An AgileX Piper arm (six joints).
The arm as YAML. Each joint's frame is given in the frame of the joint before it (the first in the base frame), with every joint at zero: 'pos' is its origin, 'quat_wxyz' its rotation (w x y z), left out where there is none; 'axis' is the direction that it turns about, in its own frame. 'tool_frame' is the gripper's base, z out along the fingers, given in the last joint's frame.
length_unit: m
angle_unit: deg
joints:
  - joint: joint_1
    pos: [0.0, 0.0, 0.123]
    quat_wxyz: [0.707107, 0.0, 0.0, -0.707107]
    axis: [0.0, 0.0, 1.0]
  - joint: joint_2
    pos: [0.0, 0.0, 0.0]
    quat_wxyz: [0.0, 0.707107, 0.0, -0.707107]
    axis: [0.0, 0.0, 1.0]
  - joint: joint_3
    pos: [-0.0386, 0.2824, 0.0]
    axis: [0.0, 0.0, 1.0]
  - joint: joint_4
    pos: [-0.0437, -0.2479, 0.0]
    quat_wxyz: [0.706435, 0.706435, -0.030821, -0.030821]
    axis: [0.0, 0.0, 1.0]
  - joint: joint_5
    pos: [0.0, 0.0, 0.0]
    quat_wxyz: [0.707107, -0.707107, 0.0, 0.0]
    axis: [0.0, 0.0, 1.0]
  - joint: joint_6
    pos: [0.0, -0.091, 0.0]
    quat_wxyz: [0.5, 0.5, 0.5, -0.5]
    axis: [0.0, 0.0, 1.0]
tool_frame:
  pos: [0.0, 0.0, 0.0]
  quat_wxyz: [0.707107, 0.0, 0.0, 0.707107]
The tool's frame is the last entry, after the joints.
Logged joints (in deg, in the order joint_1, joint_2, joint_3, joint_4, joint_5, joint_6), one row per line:
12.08, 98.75, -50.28, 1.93, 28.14, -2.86
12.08, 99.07, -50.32, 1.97, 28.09, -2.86
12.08, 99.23, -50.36, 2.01, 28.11, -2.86
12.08, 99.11, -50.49, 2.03, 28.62, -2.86
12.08, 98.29, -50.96, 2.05, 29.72, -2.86
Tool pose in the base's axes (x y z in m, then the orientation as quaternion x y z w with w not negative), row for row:
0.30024, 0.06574, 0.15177, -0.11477, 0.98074, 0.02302, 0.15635
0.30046, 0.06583, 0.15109, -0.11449, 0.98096, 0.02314, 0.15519
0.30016, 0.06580, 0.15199, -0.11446, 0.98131, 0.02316, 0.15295
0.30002, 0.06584, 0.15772, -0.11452, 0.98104, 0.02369, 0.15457
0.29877, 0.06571, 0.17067, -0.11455, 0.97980, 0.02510, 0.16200
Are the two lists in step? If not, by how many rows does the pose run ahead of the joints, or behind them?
The pose runs 1 row ahead of the joints: the pose in row i belongs to the joints in row i + 1.
